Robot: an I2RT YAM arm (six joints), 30 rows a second.
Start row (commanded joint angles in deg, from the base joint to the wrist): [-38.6 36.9 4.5 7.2 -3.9 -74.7]
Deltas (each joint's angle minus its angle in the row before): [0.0 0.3 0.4 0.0 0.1 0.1]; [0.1 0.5 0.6 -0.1 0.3 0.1]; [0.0 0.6 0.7 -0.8 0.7 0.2]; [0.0 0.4 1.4 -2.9 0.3 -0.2]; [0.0 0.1 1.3 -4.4 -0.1 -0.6]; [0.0 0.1 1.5 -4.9 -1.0 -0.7]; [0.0 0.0 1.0 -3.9 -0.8 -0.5]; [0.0 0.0 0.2 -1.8 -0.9 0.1]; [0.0 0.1 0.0 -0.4 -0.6 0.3]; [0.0 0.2 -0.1 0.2 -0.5 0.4]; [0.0 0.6 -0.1 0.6 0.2 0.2]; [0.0 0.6 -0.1 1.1 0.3 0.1]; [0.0 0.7 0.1 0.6 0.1 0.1]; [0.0 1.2 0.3 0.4 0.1 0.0]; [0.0 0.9 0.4 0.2 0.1 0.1]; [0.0 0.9 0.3 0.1 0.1 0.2]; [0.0 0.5 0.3 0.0 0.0 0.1]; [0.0 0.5 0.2 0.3 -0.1 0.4]
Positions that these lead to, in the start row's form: [-38.6 37.2 4.9 7.2 -3.8 -74.6]; [-38.5 37.7 5.5 7.1 -3.5 -74.5]; [-38.5 38.3 6.2 6.3 -2.8 -74.3]; [-38.5 38.7 7.6 3.4 -2.5 -74.5]; [-38.5 38.8 8.9 -1.0 -2.6 -75.1]; [-38.5 38.9 10.4 -5.9 -3.6 -75.8]; [-38.5 38.9 11.4 -9.8 -4.4 -76.3]; [-38.5 38.9 11.6 -11.6 -5.3 -76.2]; [-38.5 39.0 11.6 -12.0 -5.9 -75.9]; [-38.5 39.2 11.5 -11.8 -6.4 -75.5]; [-38.5 39.8 11.4 -11.2 -6.2 -75.3]; [-38.5 40.4 11.3 -10.1 -5.9 -75.2]; [-38.5 41.1 11.4 -9.5 -5.8 -75.1]; [-38.5 42.3 11.7 -9.1 -5.7 -75.1]; [-38.5 43.2 12.1 -8.9 -5.6 -75.0]; [-38.5 44.1 12.4 -8.8 -5.5 -74.8]; [-38.5 44.6 12.7 -8.8 -5.5 -74.7]; [-38.5 45.1 12.9 -8.5 -5.6 -74.3]
